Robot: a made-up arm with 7 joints. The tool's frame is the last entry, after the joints.
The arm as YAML. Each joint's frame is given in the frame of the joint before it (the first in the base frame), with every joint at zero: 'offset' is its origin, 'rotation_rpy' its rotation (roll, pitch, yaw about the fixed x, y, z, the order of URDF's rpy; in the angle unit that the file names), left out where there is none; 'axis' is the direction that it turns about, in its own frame. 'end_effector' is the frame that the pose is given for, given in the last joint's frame.
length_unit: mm
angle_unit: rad
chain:
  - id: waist
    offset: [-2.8, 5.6, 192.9]
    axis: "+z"
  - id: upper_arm
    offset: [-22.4, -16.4, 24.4]
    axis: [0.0, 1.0, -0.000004]
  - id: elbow
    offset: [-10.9, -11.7, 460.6]
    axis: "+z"
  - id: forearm
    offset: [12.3, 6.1, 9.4]
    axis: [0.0, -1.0, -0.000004]
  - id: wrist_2
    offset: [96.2, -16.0, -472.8]
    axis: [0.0, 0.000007, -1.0]
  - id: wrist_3
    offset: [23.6, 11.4, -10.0]
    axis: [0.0, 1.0, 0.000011]
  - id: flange
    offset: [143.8, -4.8, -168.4]
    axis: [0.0, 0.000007, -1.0]
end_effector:
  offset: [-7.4, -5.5, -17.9]
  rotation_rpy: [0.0, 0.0, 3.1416]
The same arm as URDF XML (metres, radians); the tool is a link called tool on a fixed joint. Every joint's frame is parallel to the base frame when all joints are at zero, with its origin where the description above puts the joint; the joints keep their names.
<robot name="arm">
  <joint name="tool_joint" type="fixed">
    <parent link="link7"/>
    <child link="tool"/>
    <origin xyz="-0.0074 -0.0055 -0.0179" rpy="0 0 -3.1416"/>
  </joint>
  <joint name="flange" type="continuous">
    <parent link="link6"/>
    <child link="link7"/>
    <origin xyz="0.1438 -0.0048 -0.1684"/>
    <axis xyz="0 0 -1"/>
  </joint>
  <joint name="wrist_3" type="continuous">
    <parent link="link5"/>
    <child link="link6"/>
    <origin xyz="0.0236 0.0114 -0.01"/>
    <axis xyz="0 1 0"/>
  </joint>
  <joint name="wrist_2" type="continuous">
    <parent link="link4"/>
    <child link="link5"/>
    <origin xyz="0.0962 -0.016 -0.4728"/>
    <axis xyz="0 0 -1"/>
  </joint>
  <joint name="forearm" type="continuous">
    <parent link="link3"/>
    <child link="link4"/>
    <origin xyz="0.0123 0.0061 0.0094"/>
    <axis xyz="0 -1 0"/>
  </joint>
  <joint name="elbow" type="continuous">
    <parent link="link2"/>
    <child link="link3"/>
    <origin xyz="-0.0109 -0.0117 0.4606"/>
    <axis xyz="0 0 1"/>
  </joint>
  <joint name="upper_arm" type="continuous">
    <parent link="link1"/>
    <child link="link2"/>
    <origin xyz="-0.0224 -0.0164 0.0244"/>
    <axis xyz="0 1 0"/>
  </joint>
  <joint name="waist" type="continuous">
    <parent link="base_link"/>
    <child link="link1"/>
    <origin xyz="-0.0028 0.0056 0.1929"/>
    <axis xyz="0 0 1"/>
  </joint>
  <link name="base_link"/>
  <link name="link1"/>
  <link name="link2"/>
  <link name="link3"/>
  <link name="link4"/>
  <link name="link5"/>
  <link name="link6"/>
  <link name="link7"/>
  <link name="tool"/>
</robot>

